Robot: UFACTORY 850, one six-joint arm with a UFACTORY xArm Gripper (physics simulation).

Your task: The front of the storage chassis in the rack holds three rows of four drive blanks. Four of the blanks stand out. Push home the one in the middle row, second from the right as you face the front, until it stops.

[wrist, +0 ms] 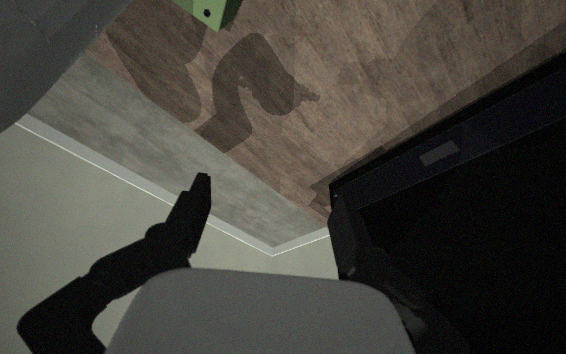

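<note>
My gripper (274,198) is open, its two black fingers wide apart with no object between them. Behind the space between the fingers are the brown wood-grain surface, a grey strip and the pale wall. A large black body (480,210) with a dark blue edge band and a small grey label fills the right side; whether it is part of the rack I cannot tell. The right finger overlaps its near corner. The drive blanks and the front of the storage chassis do not show in this view.
A green block-like part (212,12) with a dark hole is at the top edge. A dark grey surface (45,45) fills the top left corner. A pale wall (70,200) with a light skirting meets the grey strip (150,127). Arm-shaped shadows lie on the wood-grain surface (345,120).
</note>
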